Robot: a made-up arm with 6 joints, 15 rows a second.
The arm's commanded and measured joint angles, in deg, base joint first. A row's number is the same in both.
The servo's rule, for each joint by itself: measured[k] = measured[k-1] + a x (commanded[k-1-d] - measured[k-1]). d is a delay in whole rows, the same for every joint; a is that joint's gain. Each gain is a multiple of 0.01, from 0.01 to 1. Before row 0 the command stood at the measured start. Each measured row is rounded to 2 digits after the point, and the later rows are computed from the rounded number. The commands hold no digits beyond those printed.
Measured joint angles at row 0:
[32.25 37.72 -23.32 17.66 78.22 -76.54]
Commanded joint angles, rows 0 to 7:
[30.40 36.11 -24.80 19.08 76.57 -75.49]
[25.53 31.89 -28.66 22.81 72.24 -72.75]
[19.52 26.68 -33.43 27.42 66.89 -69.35]
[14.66 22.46 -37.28 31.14 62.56 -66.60]
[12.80 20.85 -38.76 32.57 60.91 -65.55]
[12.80 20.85 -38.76 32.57 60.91 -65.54]
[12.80 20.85 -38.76 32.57 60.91 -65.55]
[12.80 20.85 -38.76 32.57 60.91 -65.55]
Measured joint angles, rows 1 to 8:
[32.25 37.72 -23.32 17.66 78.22 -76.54]
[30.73 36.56 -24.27 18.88 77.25 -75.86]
[26.47 33.20 -27.08 22.26 74.29 -73.84]
[20.77 28.51 -31.14 26.70 69.92 -70.92]
[15.76 24.15 -35.07 30.52 65.58 -68.11]
[13.33 21.77 -37.43 32.28 62.82 -66.45]
[12.90 21.11 -38.28 32.53 61.69 -65.86]
[12.82 20.92 -38.59 32.56 61.23 -65.66]
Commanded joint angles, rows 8 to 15:
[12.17 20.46 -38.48 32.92 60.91 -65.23]
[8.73 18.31 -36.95 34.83 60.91 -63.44]
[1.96 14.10 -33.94 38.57 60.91 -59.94]
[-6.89 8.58 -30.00 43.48 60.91 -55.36]
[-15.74 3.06 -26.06 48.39 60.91 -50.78]
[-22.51 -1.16 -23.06 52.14 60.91 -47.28]
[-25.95 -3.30 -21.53 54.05 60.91 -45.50]
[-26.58 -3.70 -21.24 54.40 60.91 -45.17]
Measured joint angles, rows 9 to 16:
[12.80 20.87 -38.70 32.57 61.04 -65.59]
[12.28 20.57 -38.56 32.87 60.96 -65.36]
[9.37 18.94 -37.53 34.56 60.93 -64.11]
[3.29 15.46 -35.23 38.01 60.92 -61.40]
[-5.06 10.51 -31.88 42.71 60.91 -57.47]
[-13.82 5.15 -28.16 47.59 60.91 -53.12]
[-20.95 0.61 -24.90 51.50 60.91 -49.32]
[-25.05 -2.21 -22.74 53.69 60.91 -46.84]

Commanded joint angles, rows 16 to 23:
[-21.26 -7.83 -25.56 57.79 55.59 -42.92]
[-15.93 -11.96 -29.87 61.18 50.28 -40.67]
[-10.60 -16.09 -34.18 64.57 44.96 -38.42]
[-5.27 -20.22 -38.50 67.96 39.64 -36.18]
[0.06 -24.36 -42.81 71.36 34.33 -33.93]
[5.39 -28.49 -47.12 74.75 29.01 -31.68]
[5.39 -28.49 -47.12 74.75 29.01 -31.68]
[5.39 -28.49 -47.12 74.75 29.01 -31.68]
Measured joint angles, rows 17 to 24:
[-26.30 -3.28 -21.78 54.30 60.91 -45.75]
[-22.17 -6.56 -24.20 57.30 57.77 -43.91]
[-17.05 -10.45 -27.83 60.64 53.35 -41.80]
[-11.76 -14.51 -31.89 64.02 48.40 -39.60]
[-6.44 -18.62 -36.12 67.41 43.23 -37.38]
[-1.11 -22.75 -40.40 70.81 37.98 -35.14]
[4.22 -26.88 -44.70 74.20 32.69 -32.89]
[5.18 -28.04 -46.25 74.67 30.52 -32.10]

